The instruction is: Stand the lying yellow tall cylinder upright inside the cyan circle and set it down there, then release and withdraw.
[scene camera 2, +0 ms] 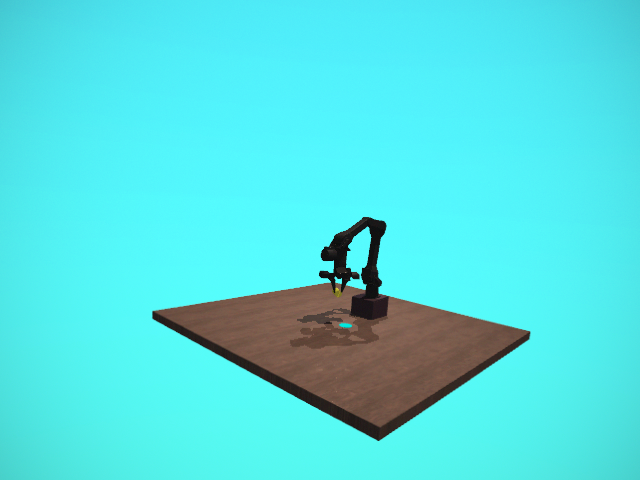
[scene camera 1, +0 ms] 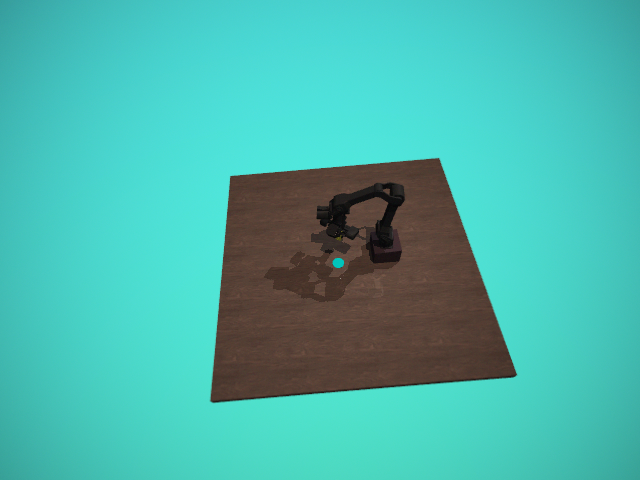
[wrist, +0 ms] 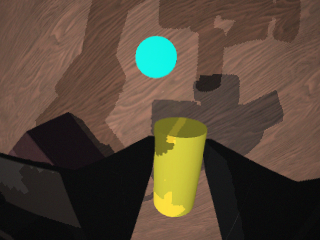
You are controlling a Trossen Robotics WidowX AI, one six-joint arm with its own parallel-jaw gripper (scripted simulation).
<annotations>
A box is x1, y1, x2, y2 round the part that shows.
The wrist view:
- my gripper: [0, 136, 319, 239]
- yellow tall cylinder: [153, 117, 207, 216], held by my gripper
</annotations>
